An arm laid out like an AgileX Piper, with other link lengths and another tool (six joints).
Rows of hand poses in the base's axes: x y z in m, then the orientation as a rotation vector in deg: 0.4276 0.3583 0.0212 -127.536 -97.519 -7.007; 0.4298 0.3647 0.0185 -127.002 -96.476 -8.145; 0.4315 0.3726 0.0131 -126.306 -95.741 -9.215; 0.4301 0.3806 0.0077 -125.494 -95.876 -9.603; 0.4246 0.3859 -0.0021 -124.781 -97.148 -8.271; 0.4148 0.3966 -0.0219 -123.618 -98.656 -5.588; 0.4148 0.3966 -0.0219 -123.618 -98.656 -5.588; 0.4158 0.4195 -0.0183 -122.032 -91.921 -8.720; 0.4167 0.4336 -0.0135 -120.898 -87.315 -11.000; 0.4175 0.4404 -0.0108 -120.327 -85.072 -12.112; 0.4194 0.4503 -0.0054 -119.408 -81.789 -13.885; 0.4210 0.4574 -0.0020 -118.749 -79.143 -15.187; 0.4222 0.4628 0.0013 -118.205 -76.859 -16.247; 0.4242 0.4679 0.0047 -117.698 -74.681 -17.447
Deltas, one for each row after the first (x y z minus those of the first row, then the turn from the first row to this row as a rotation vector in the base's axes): 0.0022 0.0064 -0.0027 1.277 0.014 -0.447; 0.0039 0.0143 -0.0081 2.495 -0.014 -0.653; 0.0025 0.0223 -0.0135 3.133 0.015 -0.260; -0.0030 0.0276 -0.0233 2.516 0.510 0.905; -0.0128 0.0383 -0.0431 1.536 1.840 2.563; -0.0128 0.0383 -0.0431 1.536 1.840 2.563; -0.0118 0.0612 -0.0395 6.940 3.622 -0.708; -0.0109 0.0753 -0.0347 10.680 4.676 -3.042; -0.0101 0.0821 -0.0320 12.501 5.165 -4.200; -0.0082 0.0920 -0.0266 15.265 5.781 -5.911; -0.0066 0.0991 -0.0232 17.370 6.293 -7.342; -0.0054 0.1045 -0.0199 19.133 6.744 -8.602; -0.0034 0.1096 -0.0165 20.868 7.023 -9.851
